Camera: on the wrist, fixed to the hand. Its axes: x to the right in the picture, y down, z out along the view.
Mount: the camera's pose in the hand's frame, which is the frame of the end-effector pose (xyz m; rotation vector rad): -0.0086 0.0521 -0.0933 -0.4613 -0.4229 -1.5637
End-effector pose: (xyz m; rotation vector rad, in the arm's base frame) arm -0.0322 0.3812 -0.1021 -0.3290 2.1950 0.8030
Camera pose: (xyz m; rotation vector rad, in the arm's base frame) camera -0.1039 0.3615 -0.0249 -1.6194 0.8040 0.3366
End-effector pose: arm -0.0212 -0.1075 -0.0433 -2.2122 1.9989 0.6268
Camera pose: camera -0.0502 -0.1382 0.0552 -2.6111 -0.3361 1.0747
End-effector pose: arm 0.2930 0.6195 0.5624 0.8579 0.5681 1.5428
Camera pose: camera 0.1875 0.6138 0.5443 0.1584 0.3443 0.0166
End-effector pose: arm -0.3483 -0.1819 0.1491 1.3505 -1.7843 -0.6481
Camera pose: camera -0.2985 -0.1523 0.2393 2.1558 -0.3668 -2.0766
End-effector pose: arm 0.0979 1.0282 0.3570 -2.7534 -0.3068 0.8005
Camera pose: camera 0.1487 0.9594 0.4216 -1.6077 -2.4366 0.7556
